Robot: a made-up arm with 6 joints.
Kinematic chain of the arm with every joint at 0, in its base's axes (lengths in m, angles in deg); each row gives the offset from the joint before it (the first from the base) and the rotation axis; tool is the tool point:
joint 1: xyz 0 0 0.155 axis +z
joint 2: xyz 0 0.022 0 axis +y
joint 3: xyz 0 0 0.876 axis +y
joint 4: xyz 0 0 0.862 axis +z
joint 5: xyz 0 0 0 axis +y
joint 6: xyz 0 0 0.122 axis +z
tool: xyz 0 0 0
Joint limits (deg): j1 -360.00..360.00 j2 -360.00..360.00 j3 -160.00..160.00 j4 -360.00..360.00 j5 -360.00..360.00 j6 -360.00..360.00
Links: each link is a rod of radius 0.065 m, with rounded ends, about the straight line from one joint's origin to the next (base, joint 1, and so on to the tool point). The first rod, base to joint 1, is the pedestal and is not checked.
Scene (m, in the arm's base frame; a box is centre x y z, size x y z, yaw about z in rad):
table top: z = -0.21
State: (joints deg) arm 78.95 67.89 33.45 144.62 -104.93 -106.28
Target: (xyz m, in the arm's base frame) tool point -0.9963 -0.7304 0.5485
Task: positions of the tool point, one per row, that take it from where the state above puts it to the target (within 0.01 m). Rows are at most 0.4 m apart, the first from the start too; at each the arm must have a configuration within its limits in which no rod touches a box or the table.
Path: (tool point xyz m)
1: -0.0328 1.5815 0.2663
2: -0.4039 1.4997 0.3041
3: -0.7368 1.3314 0.3407
4: -1.0118 1.0907 0.3759
5: -1.2135 0.7959 0.4094
6: -1.3324 0.4683 0.4413
7: -1.3649 0.1305 0.4712
8: -1.3135 -0.1948 0.4990
9: -1.1862 -0.4875 0.5249
10: -0.9963 -0.7304 0.5486

